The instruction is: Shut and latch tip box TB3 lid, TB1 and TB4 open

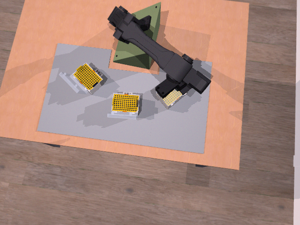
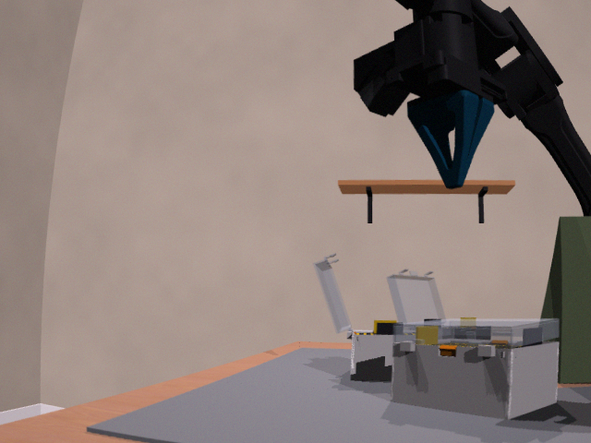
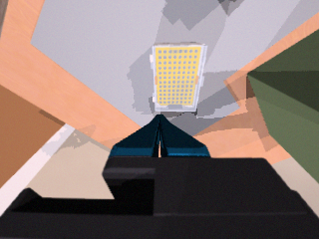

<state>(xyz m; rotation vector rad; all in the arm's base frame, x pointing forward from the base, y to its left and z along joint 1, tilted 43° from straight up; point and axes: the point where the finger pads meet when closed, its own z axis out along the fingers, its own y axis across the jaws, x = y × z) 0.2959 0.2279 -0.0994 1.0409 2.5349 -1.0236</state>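
Now: the box insert 140 mm below my hand, 20 mm to the right of it and 20 mm behind it. From my hand the other things lie so: tip box: 150 mm below, 20 mm to the right, 20 mm behind.
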